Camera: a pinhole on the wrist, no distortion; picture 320 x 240 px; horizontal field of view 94.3 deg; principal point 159.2 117.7 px. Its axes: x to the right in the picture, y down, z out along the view. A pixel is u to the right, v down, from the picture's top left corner.
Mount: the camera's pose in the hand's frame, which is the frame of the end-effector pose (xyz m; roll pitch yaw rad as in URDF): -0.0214 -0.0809 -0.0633 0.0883 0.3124 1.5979
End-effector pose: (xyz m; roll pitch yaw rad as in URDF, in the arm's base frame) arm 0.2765 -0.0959 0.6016 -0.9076 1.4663 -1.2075
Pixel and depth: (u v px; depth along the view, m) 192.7 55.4 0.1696
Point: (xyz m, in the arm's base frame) 0.3572 -0.1178 0.5443
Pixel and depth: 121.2 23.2 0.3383
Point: 0.5210 -0.2514 0.4023
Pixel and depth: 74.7 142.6 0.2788
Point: 0.4737 -0.3048 0.6713
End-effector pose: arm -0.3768 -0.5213 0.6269 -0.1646 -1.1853 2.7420
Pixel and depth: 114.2 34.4 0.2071
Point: -0.2646 -0.5118 0.7888
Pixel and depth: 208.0 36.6 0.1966
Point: -0.3596 -0.5894 0.7517
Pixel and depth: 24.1 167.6 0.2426
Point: -0.0489 -0.4713 0.6578
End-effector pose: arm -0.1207 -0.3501 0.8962 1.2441 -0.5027 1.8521
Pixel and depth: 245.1 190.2 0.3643
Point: 0.1009 -0.5933 1.0697
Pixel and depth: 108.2 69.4 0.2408
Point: 0.0509 -0.2184 0.9147
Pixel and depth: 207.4 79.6 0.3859
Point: 0.0688 -0.3155 1.1492
